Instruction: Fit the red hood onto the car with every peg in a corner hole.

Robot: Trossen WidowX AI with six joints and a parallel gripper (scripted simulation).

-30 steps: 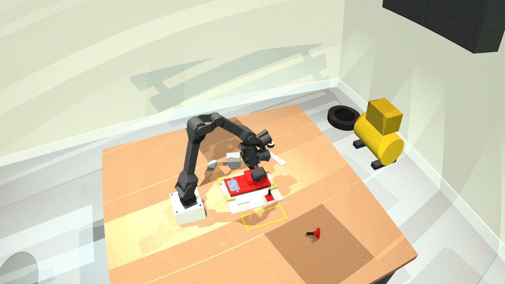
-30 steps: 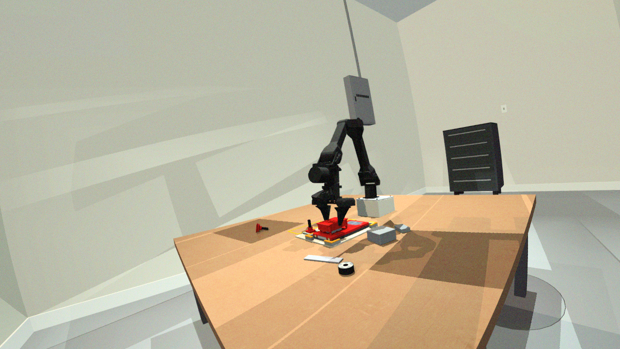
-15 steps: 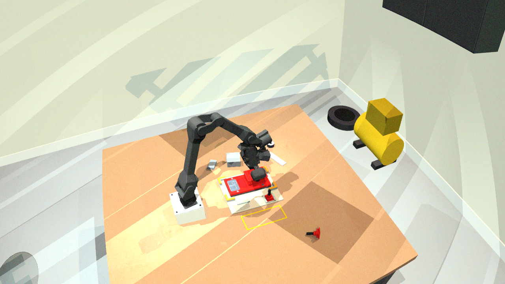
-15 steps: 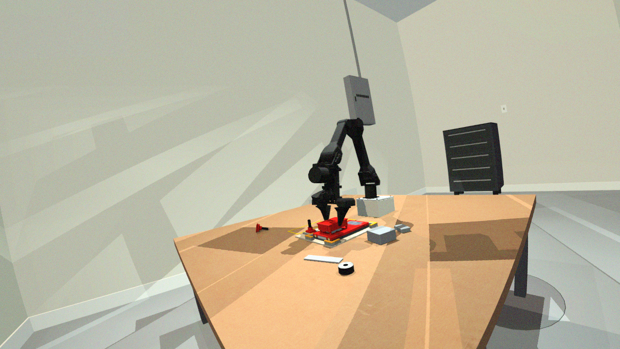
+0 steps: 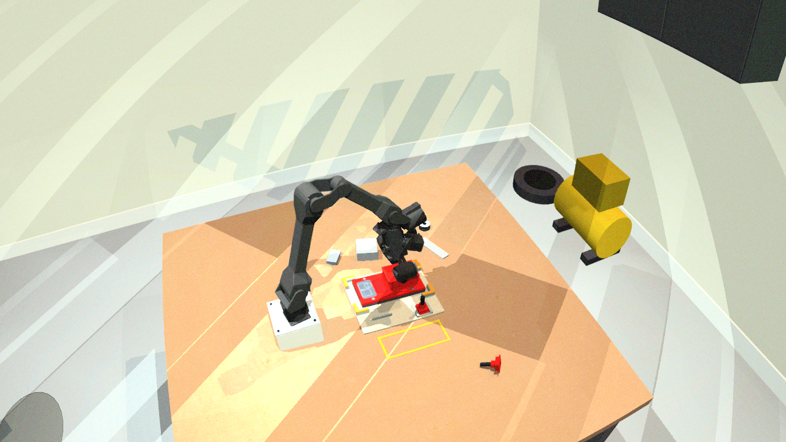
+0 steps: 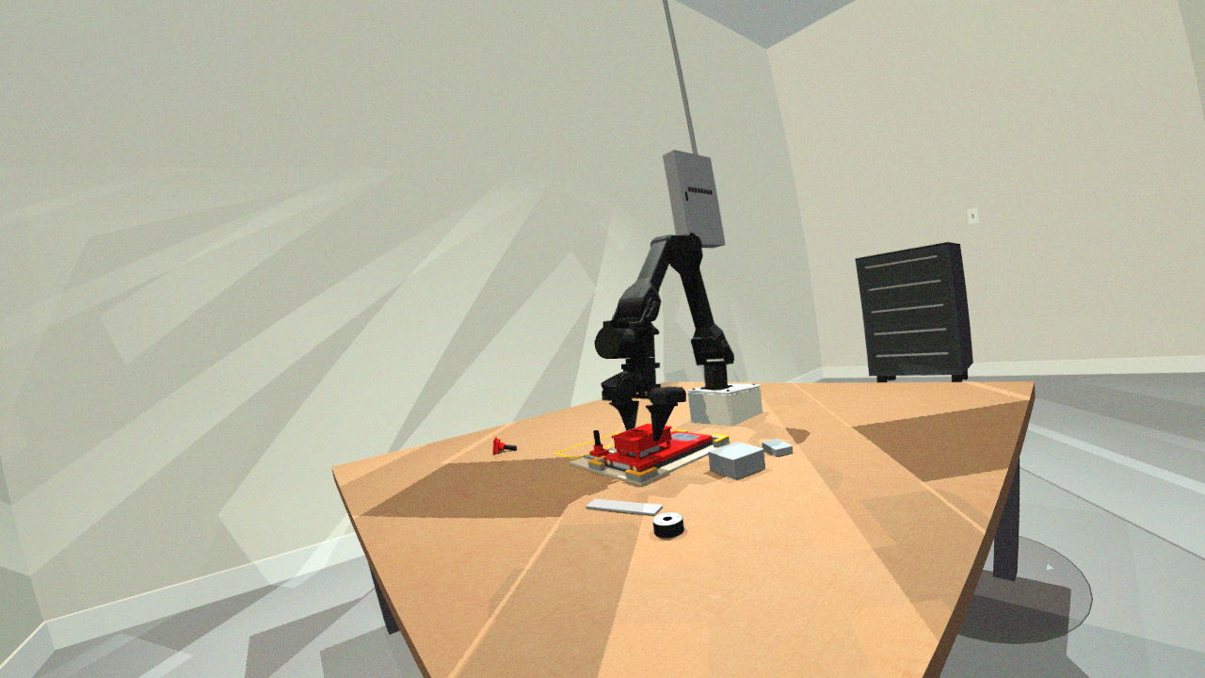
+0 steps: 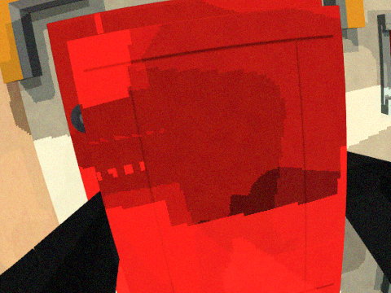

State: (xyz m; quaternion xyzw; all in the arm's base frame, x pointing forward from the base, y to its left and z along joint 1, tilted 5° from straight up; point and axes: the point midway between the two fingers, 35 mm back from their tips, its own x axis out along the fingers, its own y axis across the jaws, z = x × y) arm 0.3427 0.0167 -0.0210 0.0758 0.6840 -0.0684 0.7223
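Now: the red hood 10 mm above my gripper tip. Round my gripper tip: grey flat bar 190 mm ahead, 90 mm to the left, 50 mm below; then white jig 40 mm below, 40 mm behind, 10 mm to the right; then grey engine block 30 mm below, 10 mm to the left.
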